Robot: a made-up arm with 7 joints. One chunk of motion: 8 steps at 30 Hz.
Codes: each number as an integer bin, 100 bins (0 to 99) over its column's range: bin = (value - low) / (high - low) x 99, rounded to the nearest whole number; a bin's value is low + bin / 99 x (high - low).
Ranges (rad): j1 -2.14..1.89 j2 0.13..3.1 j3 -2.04..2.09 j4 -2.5..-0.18 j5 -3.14..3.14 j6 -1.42..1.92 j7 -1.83..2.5
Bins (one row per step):
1: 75 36 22 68 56 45 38
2: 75 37 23 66 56 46 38
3: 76 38 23 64 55 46 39
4: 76 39 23 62 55 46 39
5: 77 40 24 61 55 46 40
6: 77 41 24 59 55 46 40
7: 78 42 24 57 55 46 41
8: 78 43 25 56 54 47 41
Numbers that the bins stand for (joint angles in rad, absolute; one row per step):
1: 0.9130 1.2100 -1.1222 -0.9065 0.4123 0.0982 -0.1680
2: 0.9130 1.2400 -1.0805 -0.9533 0.4123 0.1319 -0.1680
3: 0.9537 1.2700 -1.0805 -1.0002 0.3489 0.1319 -0.1242
4: 0.9537 1.3000 -1.0805 -1.0471 0.3489 0.1319 -0.1242
5: 0.9944 1.3300 -1.0388 -1.0705 0.3489 0.1319 -0.0805
6: 0.9944 1.3600 -1.0388 -1.1174 0.3489 0.1319 -0.0805
7: 1.0352 1.3900 -1.0388 -1.1642 0.3489 0.1319 -0.0368
8: 1.0352 1.4200 -0.9971 -1.1877 0.2855 0.1657 -0.0368

